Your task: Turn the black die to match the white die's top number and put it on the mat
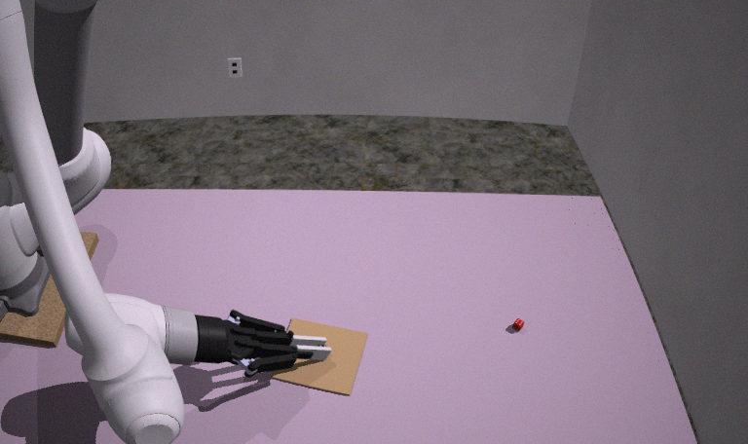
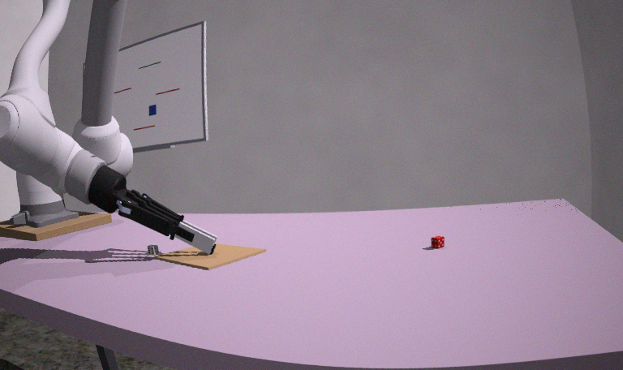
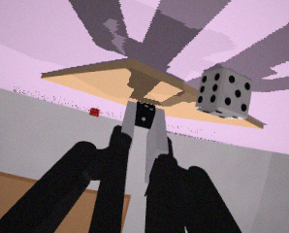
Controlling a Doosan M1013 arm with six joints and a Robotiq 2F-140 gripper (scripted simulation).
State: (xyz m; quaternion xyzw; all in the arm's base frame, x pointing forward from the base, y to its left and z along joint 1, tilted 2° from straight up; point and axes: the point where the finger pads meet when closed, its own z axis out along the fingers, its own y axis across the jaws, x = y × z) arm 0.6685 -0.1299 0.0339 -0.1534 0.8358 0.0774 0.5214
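Now: hand 2 cm short of the black die, 1 cm to the right of it and 2 cm above it. From my hand the other things lie so: tan mat 2 cm ahead, 1 cm to the left, 3 cm below; then red die 38 cm ahead, 5 cm to the left, 3 cm below; then white die 9 cm behind, 1 cm to the right, 3 cm below.
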